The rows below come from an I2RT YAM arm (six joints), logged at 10 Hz.
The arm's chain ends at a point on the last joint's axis. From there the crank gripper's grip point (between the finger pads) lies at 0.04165 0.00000 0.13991 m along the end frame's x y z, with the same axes.
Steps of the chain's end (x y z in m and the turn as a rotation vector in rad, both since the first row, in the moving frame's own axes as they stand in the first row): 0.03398, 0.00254, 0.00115, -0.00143, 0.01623, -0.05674; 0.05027, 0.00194, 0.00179, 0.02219, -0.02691, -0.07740; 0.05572, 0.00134, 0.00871, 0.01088, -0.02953, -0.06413; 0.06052, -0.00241, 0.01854, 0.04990, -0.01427, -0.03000; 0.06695, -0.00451, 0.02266, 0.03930, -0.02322, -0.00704; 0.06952, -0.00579, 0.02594, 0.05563, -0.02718, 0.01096
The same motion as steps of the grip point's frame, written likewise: 0.03618, 0.00031, 0.00046, -0.00143, 0.01623, -0.05674; 0.04625, -0.00425, 0.00279, 0.02219, -0.02691, -0.07740; 0.05144, -0.00272, 0.00986, 0.01088, -0.02953, -0.06413; 0.05840, -0.01062, 0.01891, 0.04990, -0.01427, -0.03000; 0.06367, -0.01031, 0.02348, 0.03930, -0.02322, -0.00704; 0.06574, -0.01316, 0.02682, 0.05563, -0.02718, 0.01096
